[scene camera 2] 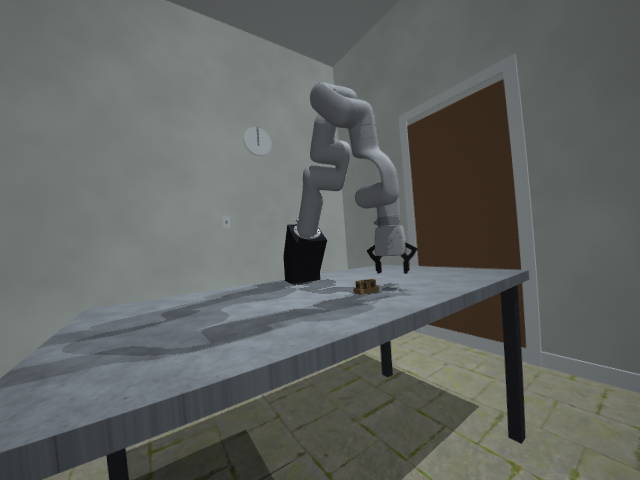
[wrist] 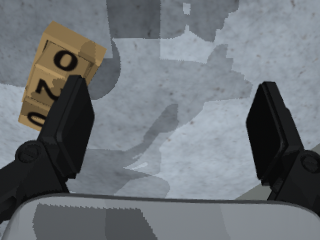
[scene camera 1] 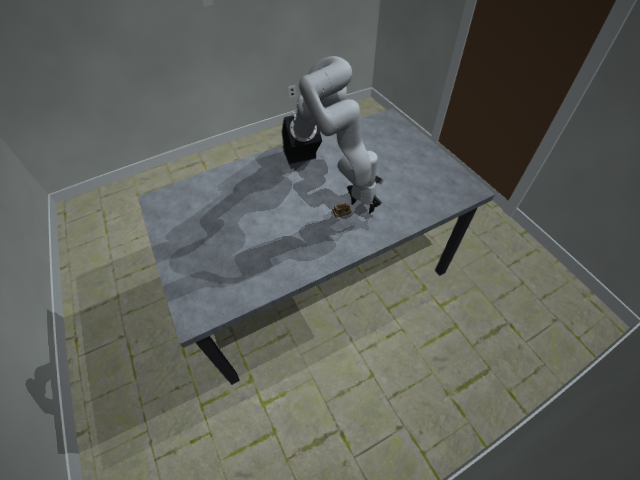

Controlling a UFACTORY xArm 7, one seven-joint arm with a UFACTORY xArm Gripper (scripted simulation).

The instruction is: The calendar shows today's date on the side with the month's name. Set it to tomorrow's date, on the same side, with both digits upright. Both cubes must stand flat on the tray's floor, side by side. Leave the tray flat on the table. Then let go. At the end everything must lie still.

Scene:
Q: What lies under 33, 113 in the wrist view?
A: A calendar cube.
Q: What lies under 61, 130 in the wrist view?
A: My gripper.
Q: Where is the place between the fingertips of my gripper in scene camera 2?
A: At 392, 273

